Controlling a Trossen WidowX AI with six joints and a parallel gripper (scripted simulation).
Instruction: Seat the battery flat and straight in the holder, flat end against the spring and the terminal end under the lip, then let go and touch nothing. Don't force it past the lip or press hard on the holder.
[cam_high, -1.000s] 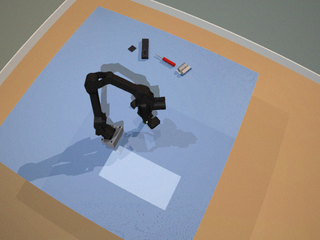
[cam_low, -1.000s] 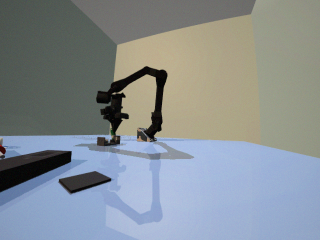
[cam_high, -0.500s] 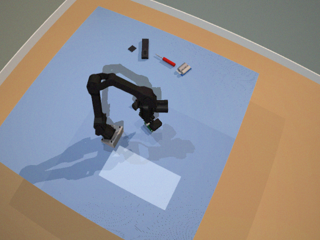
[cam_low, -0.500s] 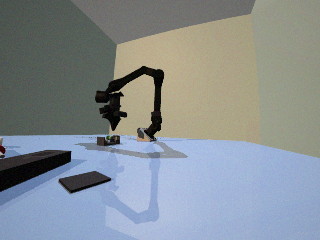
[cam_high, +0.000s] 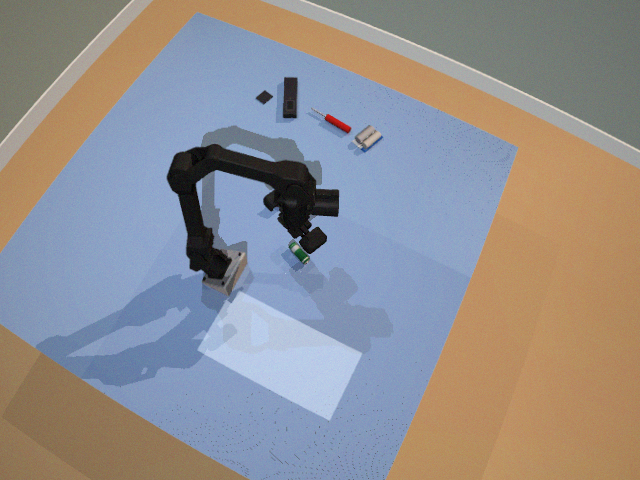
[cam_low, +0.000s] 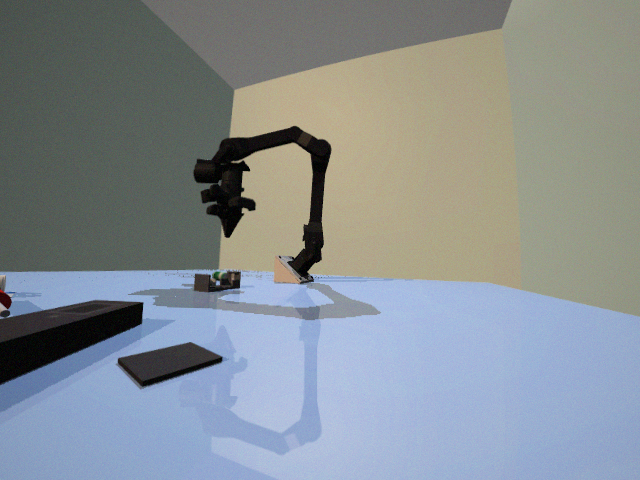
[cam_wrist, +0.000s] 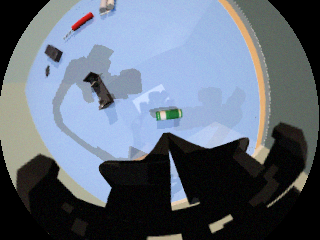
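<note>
Now: gripper tip 110 mm above the battery, 20 mm to the left of it and 10 mm past it. Also, from my gripper tip: long black box: 490 mm ahead, 230 mm to the left, 110 mm below; red-handled screwdriver: 460 mm ahead, 110 mm below, 80 mm to the left; small black plate: 460 mm ahead, 310 mm to the left, 120 mm below.
</note>
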